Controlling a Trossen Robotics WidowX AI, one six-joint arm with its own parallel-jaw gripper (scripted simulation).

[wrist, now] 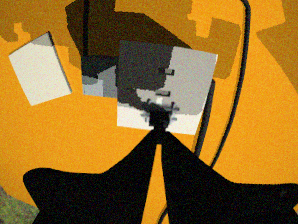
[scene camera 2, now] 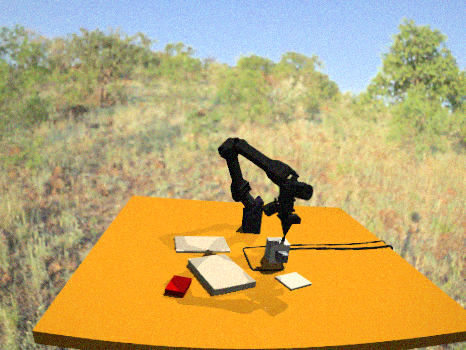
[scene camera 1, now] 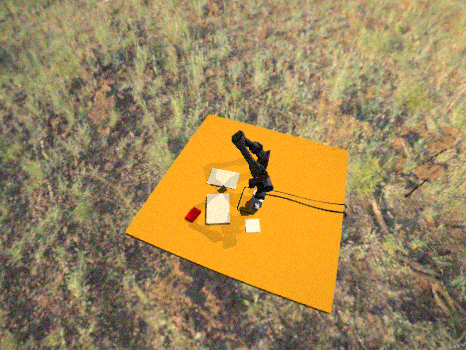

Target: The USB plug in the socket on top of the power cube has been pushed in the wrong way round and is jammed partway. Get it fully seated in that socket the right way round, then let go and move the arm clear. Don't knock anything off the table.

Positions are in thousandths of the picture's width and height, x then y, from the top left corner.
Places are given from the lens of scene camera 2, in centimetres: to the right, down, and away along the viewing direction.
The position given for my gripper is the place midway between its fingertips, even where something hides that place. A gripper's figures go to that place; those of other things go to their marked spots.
my gripper (scene camera 2: 611, 670): 20, 23, 127
thick white slab (scene camera 2: 473, 784): -4, 33, 108
